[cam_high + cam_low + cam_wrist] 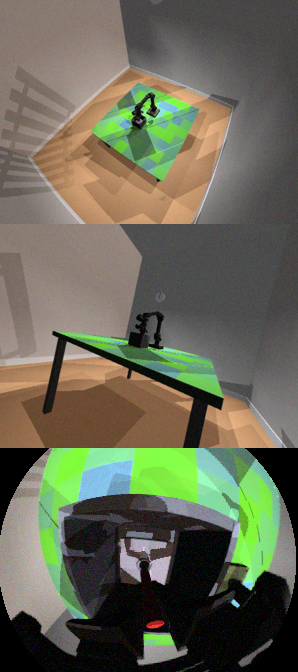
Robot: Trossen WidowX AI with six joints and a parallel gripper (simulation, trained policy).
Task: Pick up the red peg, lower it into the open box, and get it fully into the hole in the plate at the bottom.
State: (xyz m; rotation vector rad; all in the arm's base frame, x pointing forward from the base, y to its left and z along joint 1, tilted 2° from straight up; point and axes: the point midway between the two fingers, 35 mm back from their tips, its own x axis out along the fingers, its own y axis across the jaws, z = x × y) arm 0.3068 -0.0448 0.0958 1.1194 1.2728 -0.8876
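My gripper tip is now 1 cm below the red peg.
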